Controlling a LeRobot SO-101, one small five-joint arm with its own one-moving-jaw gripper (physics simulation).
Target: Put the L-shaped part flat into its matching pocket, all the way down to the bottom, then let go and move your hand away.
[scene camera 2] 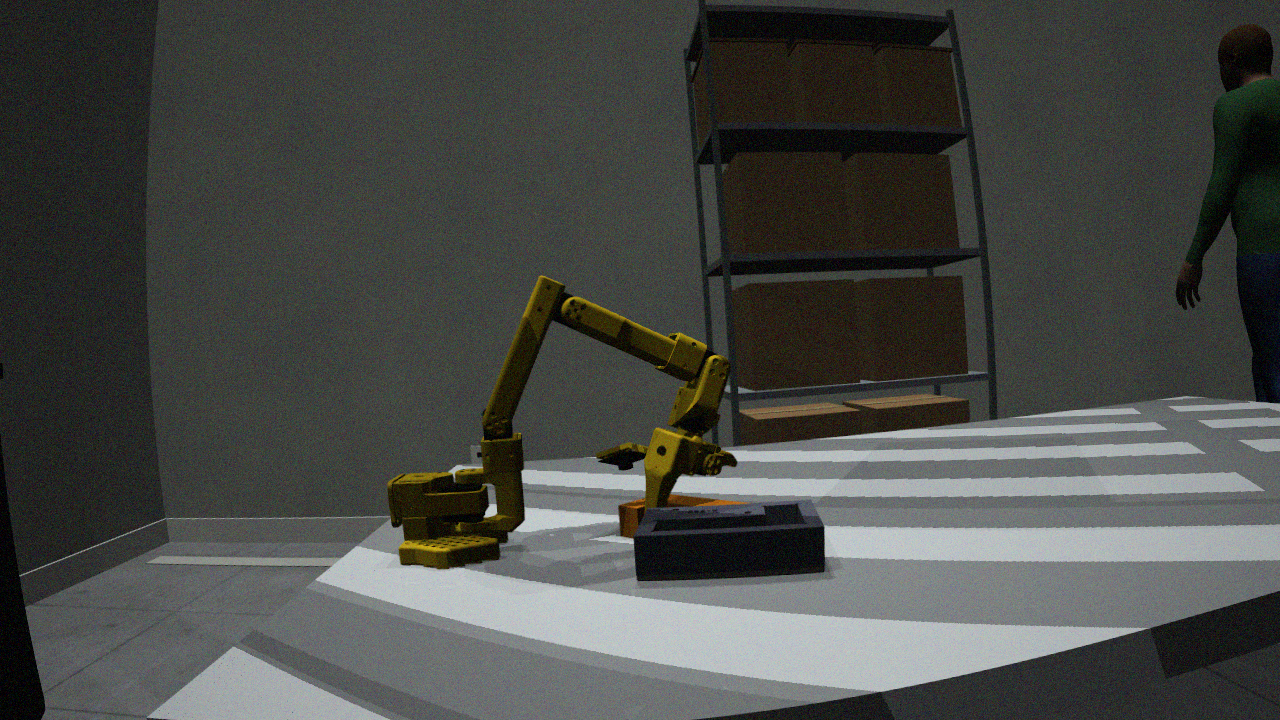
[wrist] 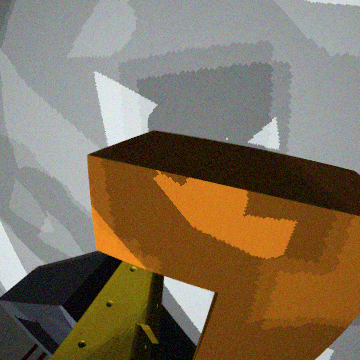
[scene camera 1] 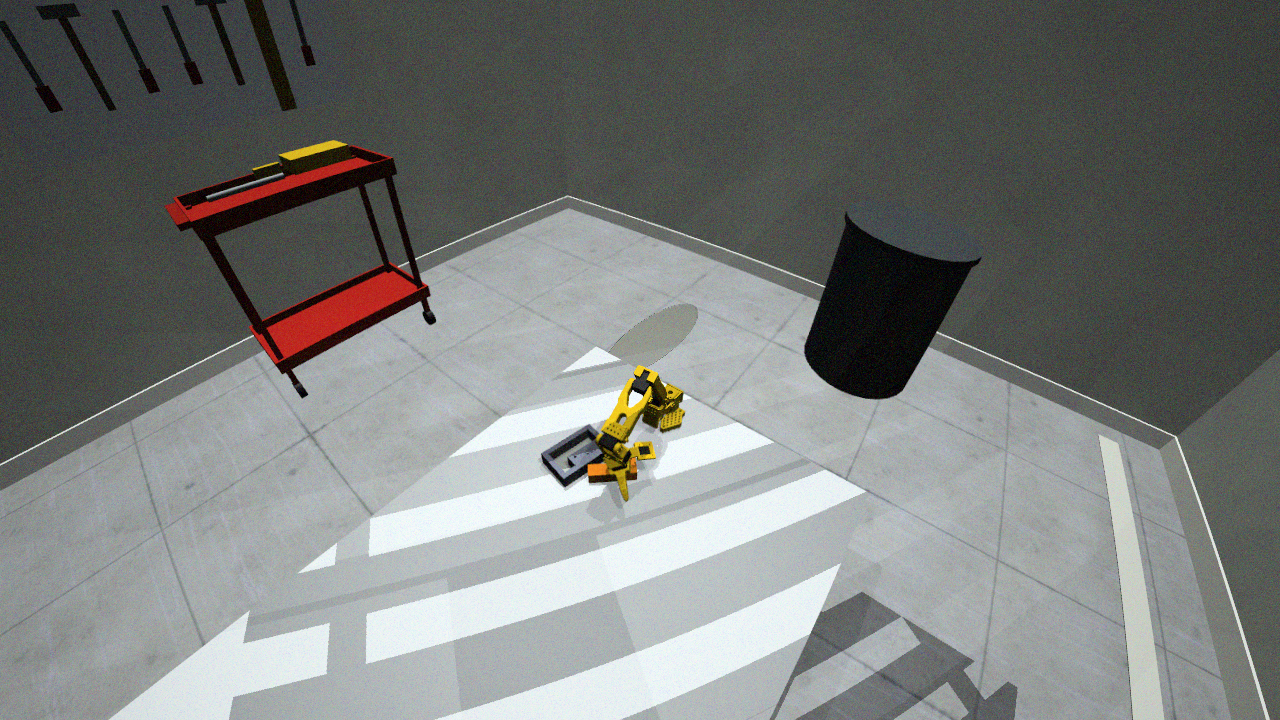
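Where they show: hand, its tool point: (wrist: 177, 223); arm's base, origin of its link: (scene camera 2: 476, 550) (scene camera 1: 658, 421).
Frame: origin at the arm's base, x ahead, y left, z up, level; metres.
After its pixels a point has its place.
Note:
The orange L-shaped part (scene camera 1: 599, 472) {y -0.001, x 0.229, z 0.030 m} (scene camera 2: 631, 519) {y 0.012, x 0.143, z 0.018 m} (wrist: 225, 230) is outside the dark tray (scene camera 1: 559, 478) {y -0.067, x 0.291, z 0.016 m} (scene camera 2: 729, 557) {y -0.124, x 0.209, z 0.017 m} (wrist: 37, 290) {y -0.058, x 0.150, z 0.028 m}, close beside it. Its far end runs out of the wrist view; whether it lies fully flat is hard to tell. The tray has a recess with a raised grey piece inside; the pocket's outline is unclear. My gripper (scene camera 1: 635, 475) {y 0.011, x 0.161, z 0.004 m} (scene camera 2: 629, 483) is fully open and empty, with its fixed jaw pointing down at the part. In the wrist view the notched fixed jaw shows at the part's near edge, its tip hidden there; the moving jaw is out of the picture.
The arm's yellow base (scene camera 1: 662, 411) {y 0.030, x 0.036, z 0.089 m} (scene camera 2: 447, 548) {y -0.053, x -0.014, z 0.017 m} stands on the sunlit, striped table. A red cart (scene camera 1: 344, 315) and a black barrel (scene camera 1: 881, 313) stand on the floor beyond. A shelf rack (scene camera 2: 841, 138) with boxes and a person in green (scene camera 2: 1253, 170) are in the background.

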